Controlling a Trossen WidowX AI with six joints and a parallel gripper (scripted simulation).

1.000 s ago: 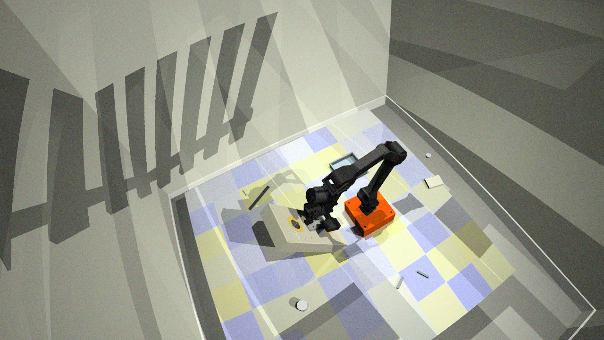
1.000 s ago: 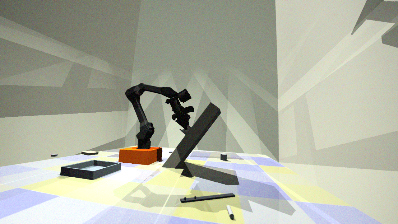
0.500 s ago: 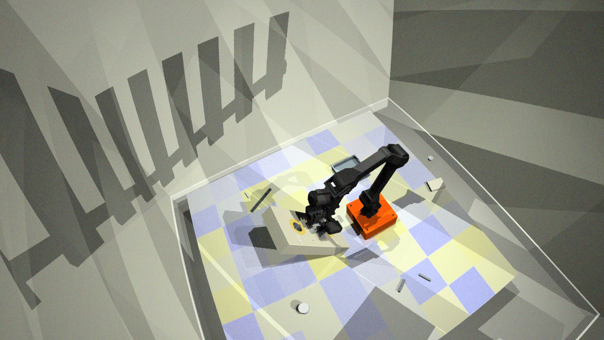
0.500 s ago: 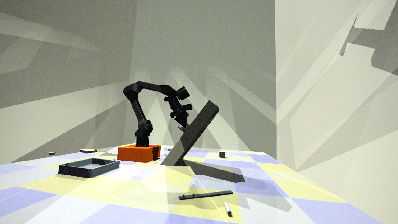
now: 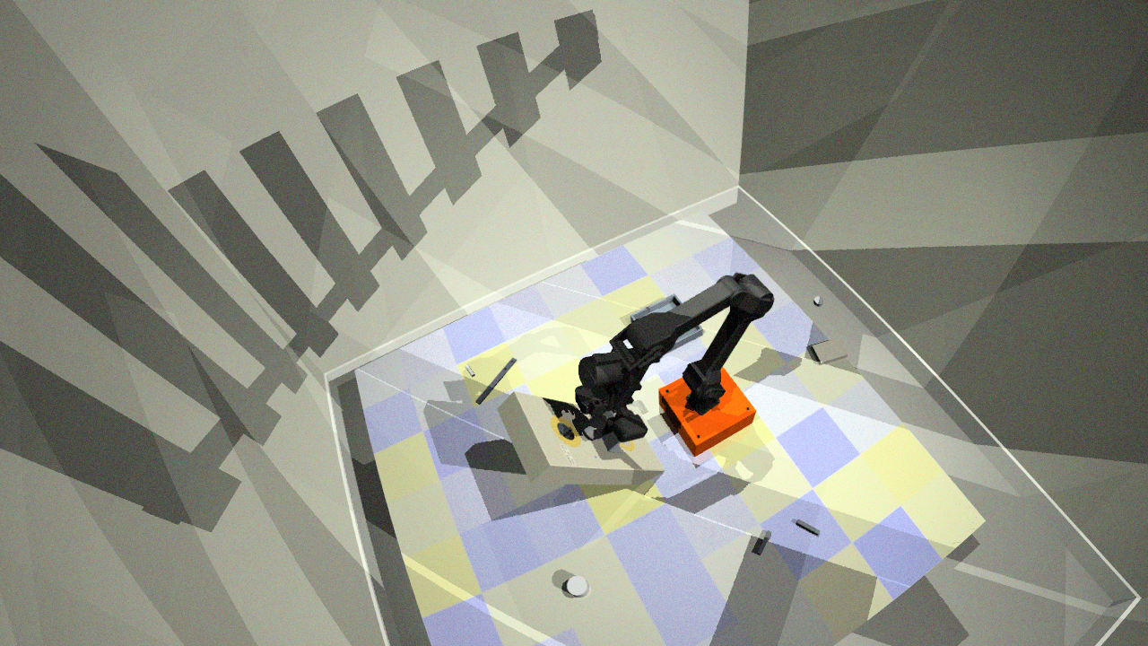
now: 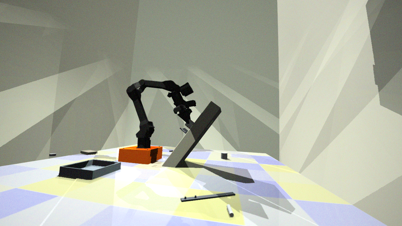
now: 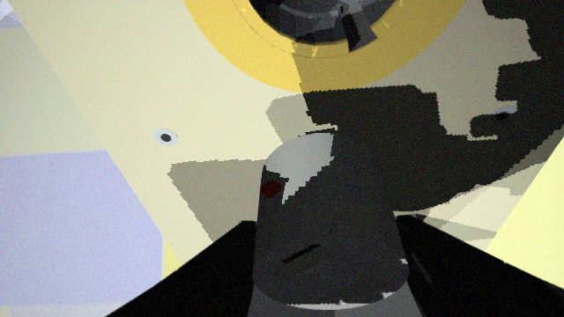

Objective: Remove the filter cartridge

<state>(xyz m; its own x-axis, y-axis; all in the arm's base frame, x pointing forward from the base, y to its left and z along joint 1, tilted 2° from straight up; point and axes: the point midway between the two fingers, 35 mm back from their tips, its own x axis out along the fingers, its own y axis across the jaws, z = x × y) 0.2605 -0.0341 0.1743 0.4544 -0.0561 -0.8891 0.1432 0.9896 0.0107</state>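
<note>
Right now my gripper tip is 40 mm short of the service panel, 10 mm to the left of it and 50 mm above it. Also, from my gripper tip: beige slab (680 mm behind, 130 mm to the left, 220 mm below); then round filter cartridge (right at my gripper tip).
</note>
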